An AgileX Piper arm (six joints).
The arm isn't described. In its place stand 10 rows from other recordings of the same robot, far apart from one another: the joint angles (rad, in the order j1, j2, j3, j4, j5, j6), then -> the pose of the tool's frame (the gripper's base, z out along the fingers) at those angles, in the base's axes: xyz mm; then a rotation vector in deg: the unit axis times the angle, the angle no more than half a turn.
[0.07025, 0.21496, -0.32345, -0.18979, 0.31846, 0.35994] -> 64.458 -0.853 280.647 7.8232 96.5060 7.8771
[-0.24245, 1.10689, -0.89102, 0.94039, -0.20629, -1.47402] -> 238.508 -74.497 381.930 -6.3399 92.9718 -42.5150
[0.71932, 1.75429, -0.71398, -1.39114, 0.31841, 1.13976] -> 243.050 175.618 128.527 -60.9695 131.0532 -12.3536
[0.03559, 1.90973, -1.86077, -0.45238, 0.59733, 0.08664] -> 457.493 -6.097 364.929 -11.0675 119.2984 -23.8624
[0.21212, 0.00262, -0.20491, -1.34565, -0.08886, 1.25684] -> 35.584 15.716 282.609 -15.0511 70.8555 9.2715
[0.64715, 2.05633, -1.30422, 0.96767, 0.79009, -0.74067] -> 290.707 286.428 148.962 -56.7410 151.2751 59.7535
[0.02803, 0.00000, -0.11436, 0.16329, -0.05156, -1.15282] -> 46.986 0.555 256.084 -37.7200 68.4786 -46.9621
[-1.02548, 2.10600, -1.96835, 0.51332, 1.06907, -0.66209] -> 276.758 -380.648 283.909 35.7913 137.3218 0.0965
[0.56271, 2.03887, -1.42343, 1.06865, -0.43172, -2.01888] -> 415.463 222.584 224.383 -65.2981 87.7924 -36.9595
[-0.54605, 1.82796, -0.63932, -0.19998, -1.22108, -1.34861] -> 291.709 -157.394 182.695 -48.3325 80.4485 -82.0537
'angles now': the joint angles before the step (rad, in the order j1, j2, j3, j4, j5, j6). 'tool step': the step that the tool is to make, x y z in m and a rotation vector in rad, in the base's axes. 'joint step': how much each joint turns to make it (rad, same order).
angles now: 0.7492, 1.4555, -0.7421, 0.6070, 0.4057, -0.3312
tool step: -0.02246, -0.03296, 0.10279, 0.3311, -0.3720, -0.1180
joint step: -0.0018, -0.3624, -0.0038, -0.0017, -0.1704, 0.0439
